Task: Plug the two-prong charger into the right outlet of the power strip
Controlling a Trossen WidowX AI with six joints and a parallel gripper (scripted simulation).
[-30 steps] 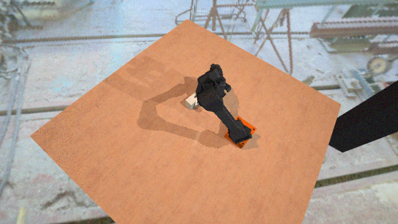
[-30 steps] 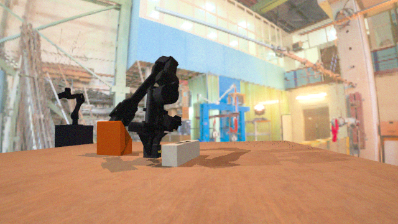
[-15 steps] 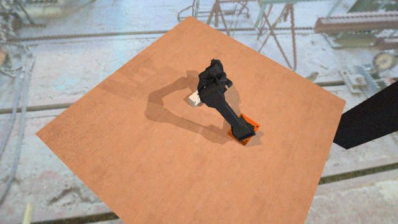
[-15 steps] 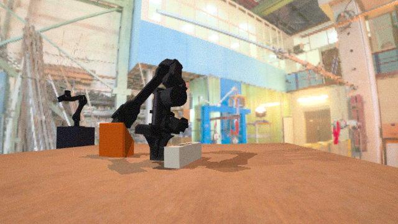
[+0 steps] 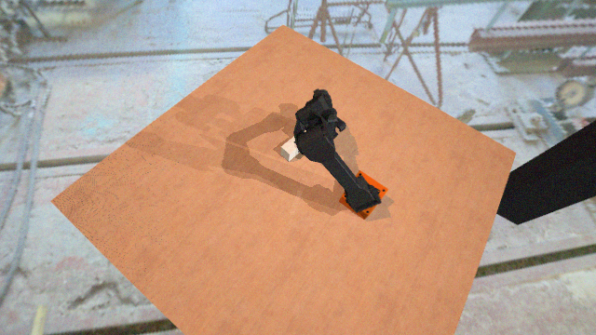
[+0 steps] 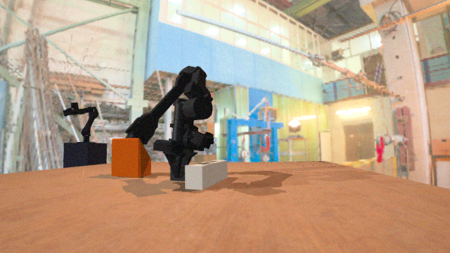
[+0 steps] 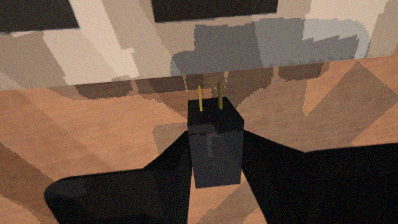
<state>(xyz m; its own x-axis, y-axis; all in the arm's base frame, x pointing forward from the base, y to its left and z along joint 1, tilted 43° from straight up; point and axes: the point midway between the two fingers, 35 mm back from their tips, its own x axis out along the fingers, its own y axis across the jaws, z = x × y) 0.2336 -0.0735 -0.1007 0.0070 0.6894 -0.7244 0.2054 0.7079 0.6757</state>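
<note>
The two-prong charger lies 20 mm ahead of my gripper tip and 10 mm above it.
</note>
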